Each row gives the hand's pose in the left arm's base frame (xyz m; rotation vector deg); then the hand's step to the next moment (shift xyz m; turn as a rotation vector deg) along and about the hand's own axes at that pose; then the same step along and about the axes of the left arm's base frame.
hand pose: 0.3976 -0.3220 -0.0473 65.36 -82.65 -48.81
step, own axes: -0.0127 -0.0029 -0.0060 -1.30 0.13 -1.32
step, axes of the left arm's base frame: 0.0063 0.0117 -0.0054 1.25 1.38 -0.02
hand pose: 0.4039 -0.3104 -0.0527 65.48 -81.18 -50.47
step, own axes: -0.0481 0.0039 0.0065 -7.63 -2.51 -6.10
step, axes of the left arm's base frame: -0.0082 0.0468 -0.0107 6.27 7.08 -3.49
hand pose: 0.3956 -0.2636 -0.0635 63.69 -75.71 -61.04
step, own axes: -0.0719 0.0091 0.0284 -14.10 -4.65 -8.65
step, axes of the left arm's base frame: -0.0281 0.0725 -0.0045 8.98 13.09 -6.58
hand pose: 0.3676 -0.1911 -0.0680 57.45 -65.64 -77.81
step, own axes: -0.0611 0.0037 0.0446 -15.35 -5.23 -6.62
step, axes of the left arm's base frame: -0.0366 0.0654 0.0106 7.01 14.54 -6.79
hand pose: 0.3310 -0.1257 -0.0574 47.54 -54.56 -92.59
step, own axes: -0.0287 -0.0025 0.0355 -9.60 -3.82 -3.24
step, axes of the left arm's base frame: -0.0258 0.0346 0.0151 3.36 9.34 -4.34
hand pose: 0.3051 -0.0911 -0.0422 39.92 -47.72 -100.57
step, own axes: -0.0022 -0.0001 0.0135 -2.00 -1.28 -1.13
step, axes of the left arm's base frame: -0.0099 0.0049 0.0081 0.79 1.96 -1.56
